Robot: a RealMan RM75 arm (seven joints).
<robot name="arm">
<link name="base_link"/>
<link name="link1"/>
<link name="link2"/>
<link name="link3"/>
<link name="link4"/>
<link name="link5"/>
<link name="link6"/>
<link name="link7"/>
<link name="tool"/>
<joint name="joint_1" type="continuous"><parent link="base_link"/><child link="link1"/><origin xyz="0.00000 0.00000 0.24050" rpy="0.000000 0.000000 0.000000"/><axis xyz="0 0 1"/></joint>
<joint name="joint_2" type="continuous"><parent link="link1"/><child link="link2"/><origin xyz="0.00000 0.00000 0.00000" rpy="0.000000 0.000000 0.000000"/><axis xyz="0 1 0"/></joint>
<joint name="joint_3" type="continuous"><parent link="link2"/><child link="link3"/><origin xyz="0.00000 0.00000 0.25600" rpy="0.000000 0.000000 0.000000"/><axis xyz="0 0 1"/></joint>
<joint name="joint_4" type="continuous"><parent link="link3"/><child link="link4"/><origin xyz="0.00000 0.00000 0.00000" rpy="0.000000 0.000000 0.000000"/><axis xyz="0 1 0"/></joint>
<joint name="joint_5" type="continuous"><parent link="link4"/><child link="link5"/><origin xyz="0.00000 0.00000 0.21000" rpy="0.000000 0.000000 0.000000"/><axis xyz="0 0 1"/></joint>
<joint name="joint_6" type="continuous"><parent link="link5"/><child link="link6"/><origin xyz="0.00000 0.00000 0.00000" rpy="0.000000 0.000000 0.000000"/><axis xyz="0 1 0"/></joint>
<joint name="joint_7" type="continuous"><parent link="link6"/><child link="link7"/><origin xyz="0.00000 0.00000 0.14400" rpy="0.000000 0.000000 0.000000"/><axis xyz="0 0 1"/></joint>
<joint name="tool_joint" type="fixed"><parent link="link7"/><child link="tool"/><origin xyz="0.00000 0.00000 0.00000" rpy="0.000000 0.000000 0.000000"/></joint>
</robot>
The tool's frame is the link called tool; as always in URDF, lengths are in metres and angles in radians. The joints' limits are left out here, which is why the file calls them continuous.
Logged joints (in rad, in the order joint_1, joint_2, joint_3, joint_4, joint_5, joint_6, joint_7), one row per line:
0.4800 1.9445 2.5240 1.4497 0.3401 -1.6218 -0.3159
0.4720 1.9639 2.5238 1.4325 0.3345 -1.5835 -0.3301
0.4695 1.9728 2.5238 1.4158 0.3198 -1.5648 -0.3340
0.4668 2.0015 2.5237 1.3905 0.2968 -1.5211 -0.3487
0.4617 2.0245 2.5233 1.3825 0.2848 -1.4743 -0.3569
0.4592 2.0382 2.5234 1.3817 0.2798 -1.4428 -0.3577
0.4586 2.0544 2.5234 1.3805 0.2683 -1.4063 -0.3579
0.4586 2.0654 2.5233 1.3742 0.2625 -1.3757 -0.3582
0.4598 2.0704 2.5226 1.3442 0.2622 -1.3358 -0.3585
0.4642 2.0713 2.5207 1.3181 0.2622 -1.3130 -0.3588
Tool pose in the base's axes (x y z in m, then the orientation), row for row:
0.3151 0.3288 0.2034 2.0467 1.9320 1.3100
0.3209 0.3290 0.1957 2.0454 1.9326 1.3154
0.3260 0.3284 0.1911 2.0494 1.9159 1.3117
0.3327 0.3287 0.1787 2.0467 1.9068 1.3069
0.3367 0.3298 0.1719 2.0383 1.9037 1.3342
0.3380 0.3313 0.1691 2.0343 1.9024 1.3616
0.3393 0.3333 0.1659 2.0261 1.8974 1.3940
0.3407 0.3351 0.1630 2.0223 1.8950 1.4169
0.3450 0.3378 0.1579 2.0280 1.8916 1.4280
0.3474 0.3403 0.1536 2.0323 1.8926 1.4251
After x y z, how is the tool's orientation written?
As a rotation vector, in radians.
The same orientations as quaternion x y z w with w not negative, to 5 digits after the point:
0.65916 0.62222 0.42190 0.01856
0.65837 0.62206 0.42340 0.01766
0.66158 0.61848 0.42344 0.02231
0.66265 0.61736 0.42313 0.02703
0.65907 0.61555 0.43140 0.02493
0.65604 0.61350 0.43910 0.02068
0.65218 0.61075 0.44871 0.01770
0.64964 0.60875 0.45517 0.01449
0.65010 0.60638 0.45776 0.01114
0.65105 0.60630 0.45654 0.01010

